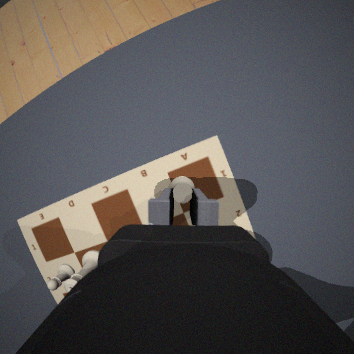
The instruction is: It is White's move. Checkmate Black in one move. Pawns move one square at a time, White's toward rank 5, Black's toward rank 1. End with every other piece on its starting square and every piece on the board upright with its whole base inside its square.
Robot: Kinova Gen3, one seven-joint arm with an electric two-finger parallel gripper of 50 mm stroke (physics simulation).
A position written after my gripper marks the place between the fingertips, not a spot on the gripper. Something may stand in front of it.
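Observation:
Chessboard (61, 232). My gripper (181, 200).

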